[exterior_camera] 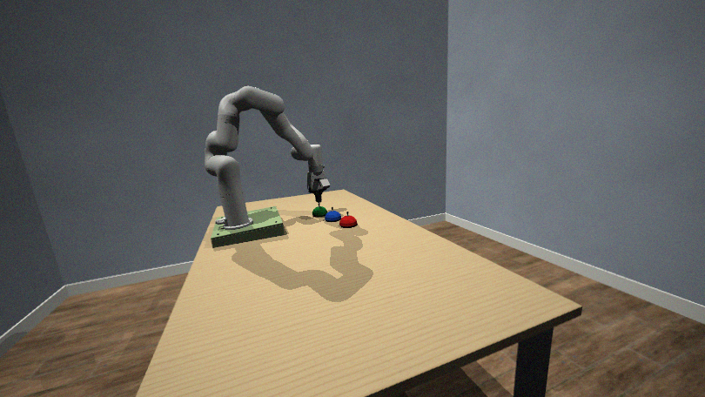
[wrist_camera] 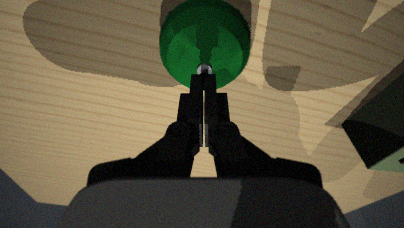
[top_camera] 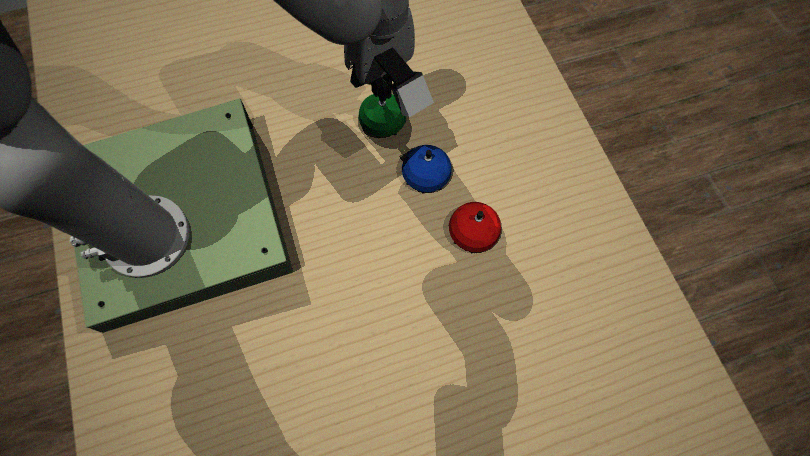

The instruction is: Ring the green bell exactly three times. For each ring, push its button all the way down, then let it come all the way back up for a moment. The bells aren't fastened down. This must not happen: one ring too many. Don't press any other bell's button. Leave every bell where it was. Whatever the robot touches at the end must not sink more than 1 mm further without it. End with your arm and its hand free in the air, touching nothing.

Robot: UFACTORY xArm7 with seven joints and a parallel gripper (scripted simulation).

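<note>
Now: hand 50 mm above the green bell. The rest, counted from my hand: red bell (80 mm ahead, 250 mm to the right, 50 mm below); then blue bell (40 mm ahead, 120 mm to the right, 50 mm below).
</note>
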